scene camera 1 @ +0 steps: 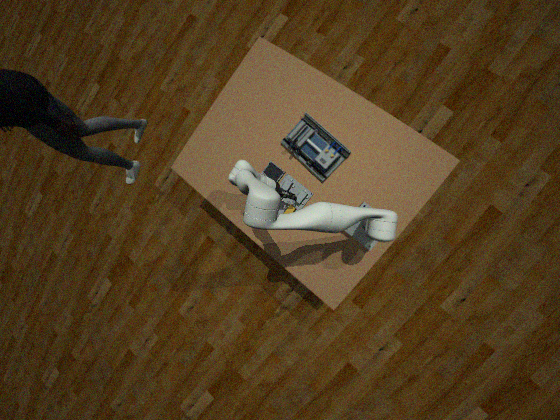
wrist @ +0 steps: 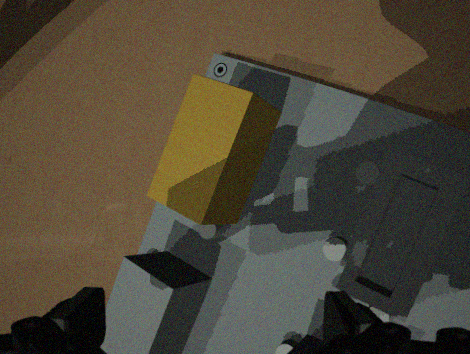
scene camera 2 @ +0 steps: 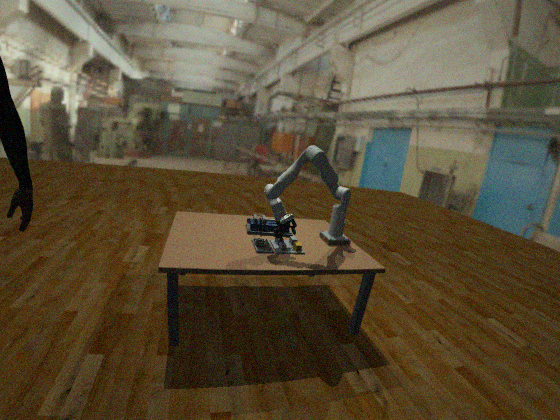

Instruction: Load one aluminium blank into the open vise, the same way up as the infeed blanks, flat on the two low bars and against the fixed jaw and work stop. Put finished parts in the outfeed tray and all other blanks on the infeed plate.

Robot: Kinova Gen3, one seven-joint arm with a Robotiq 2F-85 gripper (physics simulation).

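Frame: origin at the arm's base, x back, y left, z down, level; centimetres.
Seen in the pictures: gripper, fingertip midpoint: (scene camera 1: pixel 289 197) (wrist: pixel 214 315) (scene camera 2: pixel 288 238); arm's base, origin of the base link: (scene camera 2: pixel 334 234).
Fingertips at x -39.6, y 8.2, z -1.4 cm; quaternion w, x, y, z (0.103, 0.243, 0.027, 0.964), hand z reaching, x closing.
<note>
Offsets run from my fingertips to a thing's top centre. Level surfaces: height alone.
The grey infeed plate {dz +4.6, dx -1.0, dy +0.9 cm} (scene camera 1: pixel 306 192) (wrist: pixel 272 280) lies under my gripper (scene camera 1: pixel 286 193) (scene camera 2: pixel 281 236) (wrist: pixel 214 315), which is open and empty. In the wrist view a grey aluminium blank {dz +1.1, dx +4.8, dy -2.8 cm} (wrist: pixel 137 295) stands on the plate at lower left, nearer the left finger and seen between the two fingers without being held. Round pins and short dark marks show on the shaded right part of the plate; whether a blank lies there I cannot tell. The vise unit {dz -4.5, dx -1.7, dy -27.5 cm} (scene camera 1: pixel 327 131) (scene camera 2: pixel 254 231) stands behind the plate. Its jaws and bars are too small to read. The dark outfeed tray (scene camera 1: pixel 273 171) (scene camera 2: pixel 261 245) adjoins the plate.
A yellow block {dz +1.1, dx +3.2, dy +6.2 cm} (scene camera 1: pixel 290 210) (scene camera 2: pixel 298 245) (wrist: pixel 200 145) stands at a corner of the infeed plate. My arm (scene camera 1: pixel 320 216) (scene camera 2: pixel 295 170) reaches over the table {dz +5.4 cm} (scene camera 1: pixel 260 90) (scene camera 2: pixel 200 250) and hides part of the plate. A person (scene camera 1: pixel 45 117) (scene camera 2: pixel 14 135) is beside the table.
</note>
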